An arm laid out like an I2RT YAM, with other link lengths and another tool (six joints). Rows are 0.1 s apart.
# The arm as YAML. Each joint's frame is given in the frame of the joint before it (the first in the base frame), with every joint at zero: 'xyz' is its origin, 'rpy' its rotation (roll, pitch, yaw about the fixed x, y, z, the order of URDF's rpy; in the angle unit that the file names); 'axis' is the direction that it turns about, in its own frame. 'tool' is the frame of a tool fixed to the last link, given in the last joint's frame.
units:
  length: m
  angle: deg
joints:
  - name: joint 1
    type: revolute
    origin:
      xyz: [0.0, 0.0, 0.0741]
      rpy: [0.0, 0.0, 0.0]
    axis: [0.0, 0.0, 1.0]
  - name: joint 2
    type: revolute
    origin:
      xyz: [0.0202, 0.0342, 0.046]
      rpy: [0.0, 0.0, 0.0]
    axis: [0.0, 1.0, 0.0]
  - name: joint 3
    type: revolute
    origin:
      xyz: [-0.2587, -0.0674, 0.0]
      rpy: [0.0, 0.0, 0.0]
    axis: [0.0, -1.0, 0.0]
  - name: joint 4
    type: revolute
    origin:
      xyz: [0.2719, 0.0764, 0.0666]
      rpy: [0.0, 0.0, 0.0]
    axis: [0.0, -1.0, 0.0]
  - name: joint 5
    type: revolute
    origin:
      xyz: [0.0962, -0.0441, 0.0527]
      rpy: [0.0, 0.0, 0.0]
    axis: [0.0, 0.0, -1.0]
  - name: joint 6
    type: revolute
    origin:
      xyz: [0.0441, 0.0, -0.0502]
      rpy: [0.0, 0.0, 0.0]
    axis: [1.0, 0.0, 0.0]
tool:
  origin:
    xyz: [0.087, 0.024, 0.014]
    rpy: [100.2, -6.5, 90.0]
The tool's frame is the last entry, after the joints.
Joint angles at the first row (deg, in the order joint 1, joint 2, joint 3, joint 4, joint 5, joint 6):
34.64, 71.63, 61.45, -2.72, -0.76, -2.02
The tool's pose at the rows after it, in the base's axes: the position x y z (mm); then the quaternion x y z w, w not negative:
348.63 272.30 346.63 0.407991 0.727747 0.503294 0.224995
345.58 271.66 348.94 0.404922 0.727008 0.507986 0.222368
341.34 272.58 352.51 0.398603 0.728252 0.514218 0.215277
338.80 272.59 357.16 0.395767 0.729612 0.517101 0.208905
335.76 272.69 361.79 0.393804 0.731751 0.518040 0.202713
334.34 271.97 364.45 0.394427 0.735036 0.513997 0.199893
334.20 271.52 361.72 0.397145 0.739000 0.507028 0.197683
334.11 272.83 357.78 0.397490 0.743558 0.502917 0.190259
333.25 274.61 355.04 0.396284 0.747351 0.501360 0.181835
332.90 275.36 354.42 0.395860 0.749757 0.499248 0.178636
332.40 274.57 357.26 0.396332 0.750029 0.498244 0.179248
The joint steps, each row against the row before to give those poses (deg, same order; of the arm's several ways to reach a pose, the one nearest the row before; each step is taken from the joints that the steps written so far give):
0.00, -0.26, -0.40, 0.11, -0.27, 0.18
0.00, -0.65, -0.36, 0.14, -0.55, 0.17
0.08, -0.57, -0.02, -0.16, -1.15, 0.24
-0.07, -0.30, 0.70, -0.98, -0.89, 0.29
0.05, -0.32, 0.87, -1.40, -0.67, 0.25
-0.03, -0.10, 1.02, -1.78, -0.19, -0.07
-0.02, 0.09, 0.30, -1.23, 0.09, -0.09
-0.02, 0.35, 0.12, -0.67, -0.61, 0.17
0.03, 0.27, 0.07, -0.44, -0.79, 0.26
0.03, 0.17, 0.32, -0.57, -0.26, 0.00
-0.03, -0.08, 0.62, -0.80, 0.07, -0.06

